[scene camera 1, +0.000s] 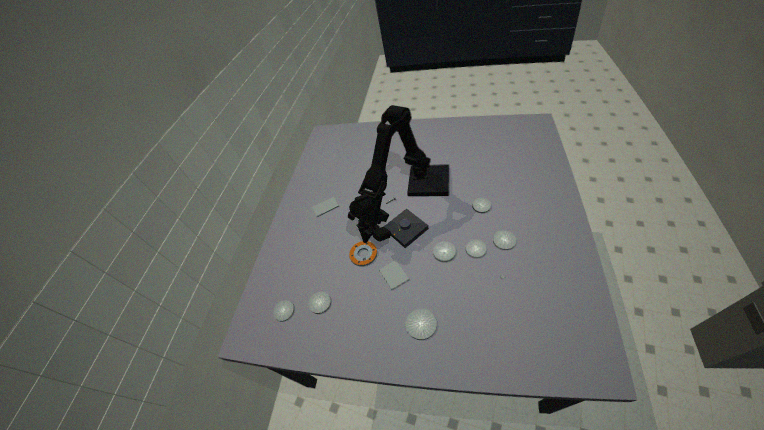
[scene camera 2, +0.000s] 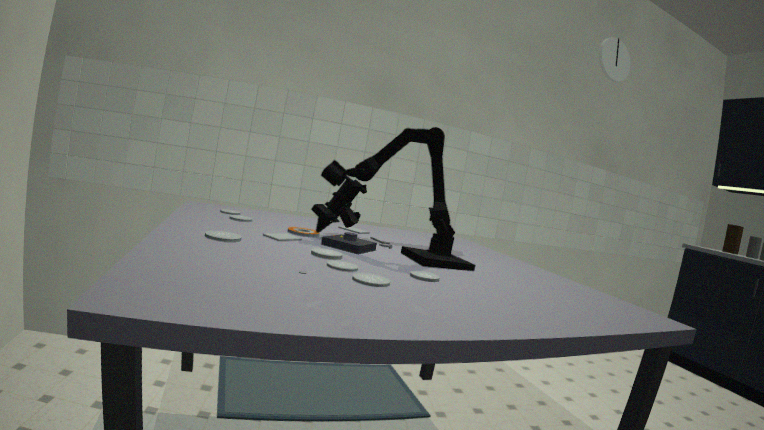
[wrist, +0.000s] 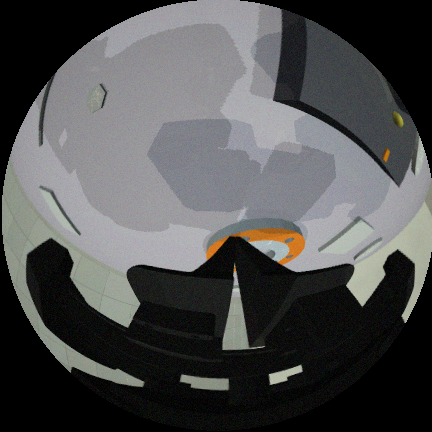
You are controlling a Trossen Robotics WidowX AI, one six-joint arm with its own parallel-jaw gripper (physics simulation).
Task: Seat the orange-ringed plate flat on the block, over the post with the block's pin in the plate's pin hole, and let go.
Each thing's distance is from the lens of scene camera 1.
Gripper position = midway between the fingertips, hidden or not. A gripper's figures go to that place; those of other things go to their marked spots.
my gripper [scene camera 1: 365, 242]: 122 cm
dark block [scene camera 1: 405, 237]: 119 cm
